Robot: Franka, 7 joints.
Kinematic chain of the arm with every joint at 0, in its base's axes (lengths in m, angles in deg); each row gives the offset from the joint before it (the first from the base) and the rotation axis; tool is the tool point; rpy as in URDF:
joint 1: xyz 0 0 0.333 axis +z
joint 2: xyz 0 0 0 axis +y
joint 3: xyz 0 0 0.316 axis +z
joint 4: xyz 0.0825 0 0 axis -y
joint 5: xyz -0.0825 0 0.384 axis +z
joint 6: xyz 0 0 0 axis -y
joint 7: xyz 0.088 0 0 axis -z
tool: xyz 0 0 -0.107 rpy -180 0 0
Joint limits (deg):
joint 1: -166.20..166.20
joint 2: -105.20..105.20
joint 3: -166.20..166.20
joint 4: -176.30..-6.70
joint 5: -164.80..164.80
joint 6: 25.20..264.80
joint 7: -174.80..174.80
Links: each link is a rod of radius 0.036 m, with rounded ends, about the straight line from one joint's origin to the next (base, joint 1, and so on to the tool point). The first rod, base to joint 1, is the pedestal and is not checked.
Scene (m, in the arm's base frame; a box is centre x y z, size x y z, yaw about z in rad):
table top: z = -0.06
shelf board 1: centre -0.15 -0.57 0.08 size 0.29 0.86 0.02 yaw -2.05
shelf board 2: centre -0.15 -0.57 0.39 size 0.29 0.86 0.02 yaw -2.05
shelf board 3: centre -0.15 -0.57 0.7 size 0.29 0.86 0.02 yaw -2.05
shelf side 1: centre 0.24 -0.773 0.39 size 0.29 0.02 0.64 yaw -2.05
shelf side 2: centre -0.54 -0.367 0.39 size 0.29 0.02 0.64 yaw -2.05
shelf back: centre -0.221 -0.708 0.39 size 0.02 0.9 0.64 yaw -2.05
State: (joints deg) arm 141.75 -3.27 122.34 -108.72 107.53 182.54 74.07
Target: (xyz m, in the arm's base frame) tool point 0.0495 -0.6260 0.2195
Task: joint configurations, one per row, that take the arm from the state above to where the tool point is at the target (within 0.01 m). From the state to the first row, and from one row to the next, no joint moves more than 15 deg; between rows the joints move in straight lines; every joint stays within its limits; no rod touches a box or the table.
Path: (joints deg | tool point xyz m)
1: 140.81 7.96 130.31 -115.78 112.49 190.93 74.07 | -0.1062 -0.5132 0.5164
2: 139.88 19.19 138.29 -122.84 117.44 199.32 74.07 | -0.0712 -0.4608 0.5151
3: 138.94 30.42 146.26 -129.89 122.40 207.71 74.07 | -0.0402 -0.3987 0.5224
4: 138.00 41.65 154.23 -136.95 127.36 216.10 74.07 | -0.0182 -0.3288 0.5312
5: 140.76 29.63 153.67 -136.69 124.89 209.69 74.07 | 0.0302 -0.3685 0.4863
6: 143.51 17.60 153.11 -136.43 122.43 203.29 74.07 | 0.0751 -0.3975 0.4304
7: 146.27 5.57 152.56 -136.17 119.97 196.89 74.07 | 0.1135 -0.4148 0.3655
8: 149.03 -6.46 152.00 -135.90 117.51 190.49 74.07 | 0.1422 -0.4208 0.2942
9: 151.79 -18.49 151.44 -135.64 115.05 184.09 74.07 | 0.1586 -0.4161 0.2195
10: 146.48 -26.84 148.14 -125.60 112.07 179.13 74.07 | 0.1316 -0.4929 0.2183
11: 141.18 -35.20 144.84 -115.56 109.09 174.16 74.07 | 0.0937 -0.5637 0.2187
12: 135.88 -43.55 141.54 -105.52 106.10 169.20 74.07 | 0.0495 -0.6260 0.2195

